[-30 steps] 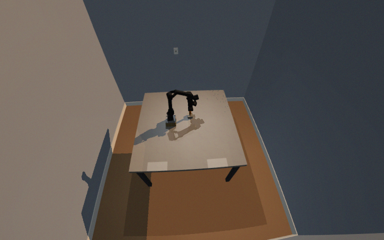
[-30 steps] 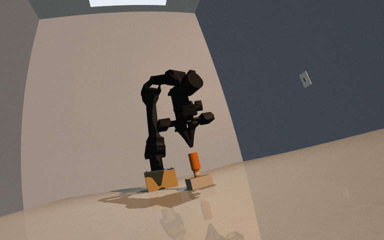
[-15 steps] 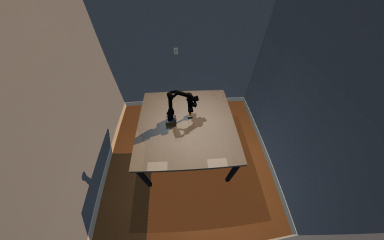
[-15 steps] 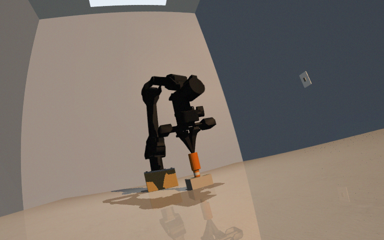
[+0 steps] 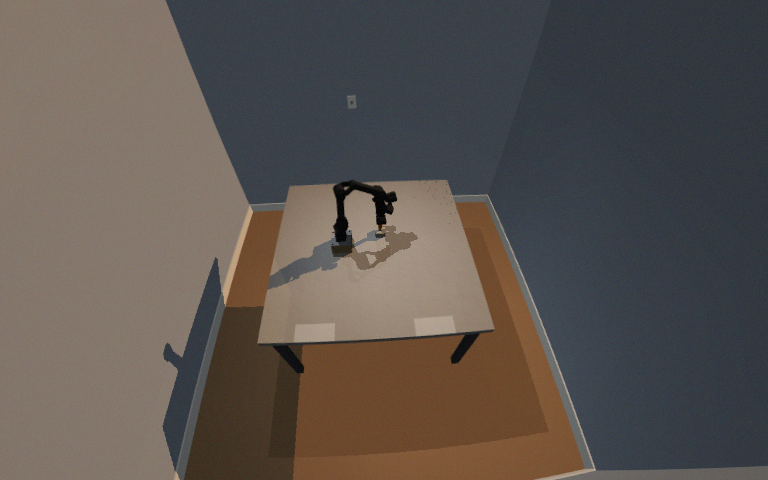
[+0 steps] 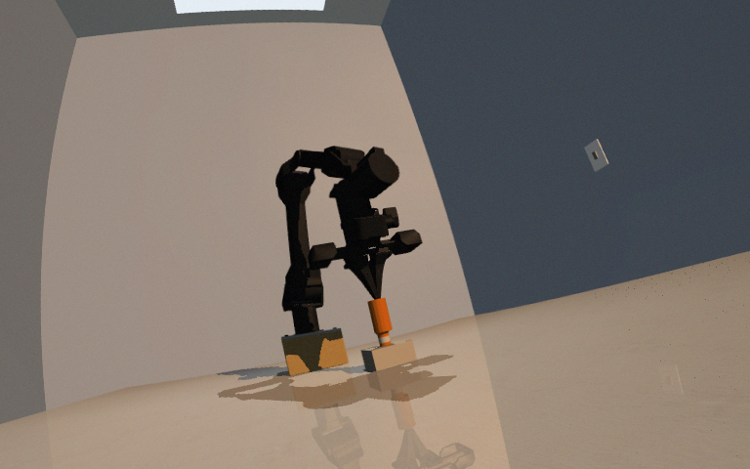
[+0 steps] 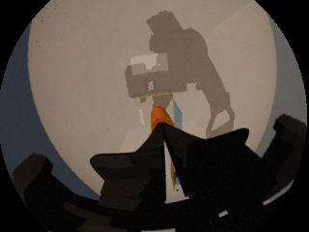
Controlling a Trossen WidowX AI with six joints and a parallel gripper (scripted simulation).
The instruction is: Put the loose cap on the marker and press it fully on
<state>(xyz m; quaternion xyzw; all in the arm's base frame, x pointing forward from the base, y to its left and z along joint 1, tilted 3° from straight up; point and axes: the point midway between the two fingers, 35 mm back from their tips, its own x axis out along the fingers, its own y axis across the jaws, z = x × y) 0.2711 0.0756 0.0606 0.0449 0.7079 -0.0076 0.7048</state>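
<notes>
Now: gripper tip 3 cm above the orange cap. From my gripper tip the other things lie so: tan holder block (1 cm behind, 9 cm below).
</notes>
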